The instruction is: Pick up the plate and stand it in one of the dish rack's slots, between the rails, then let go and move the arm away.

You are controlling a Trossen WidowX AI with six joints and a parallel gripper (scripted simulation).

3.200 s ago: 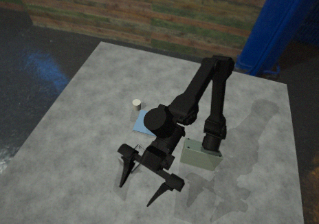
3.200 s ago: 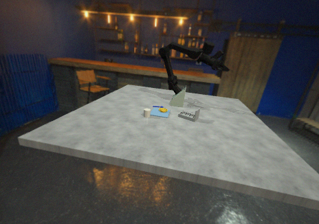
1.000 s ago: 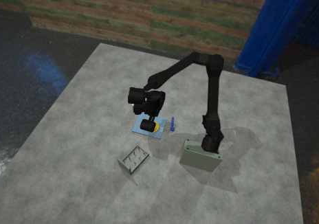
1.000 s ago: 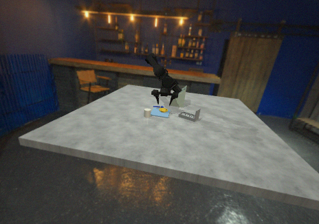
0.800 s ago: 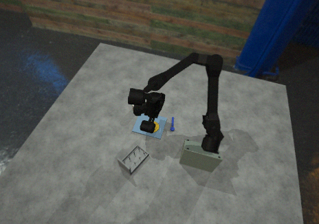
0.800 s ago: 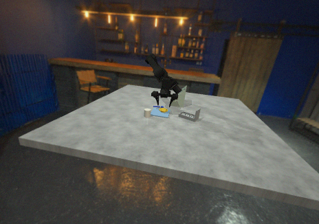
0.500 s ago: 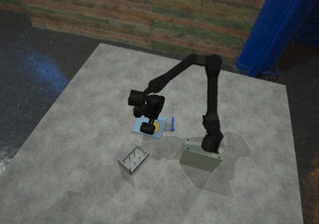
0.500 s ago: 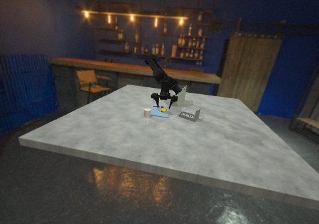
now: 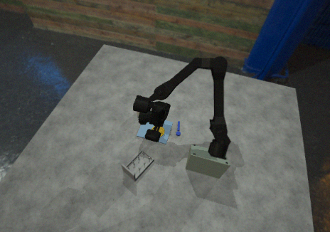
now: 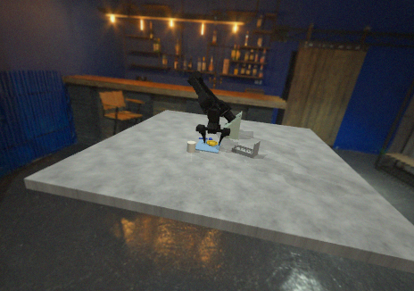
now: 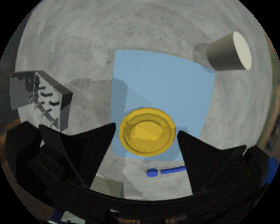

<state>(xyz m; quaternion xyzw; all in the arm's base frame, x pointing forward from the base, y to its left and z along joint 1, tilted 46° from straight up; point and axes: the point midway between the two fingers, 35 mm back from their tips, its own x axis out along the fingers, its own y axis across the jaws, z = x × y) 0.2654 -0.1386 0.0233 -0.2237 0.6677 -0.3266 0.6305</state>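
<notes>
Right now the light blue mat is 10 mm ahead of my gripper tip, 20 mm to the right of it and 10 mm below it. From my gripper tip the other things lie so: white cup (110 mm ahead, 100 mm to the right, 10 mm above); yellow plate (10 mm above); blue spoon (100 mm behind, 40 mm to the right, 10 mm below).
</notes>
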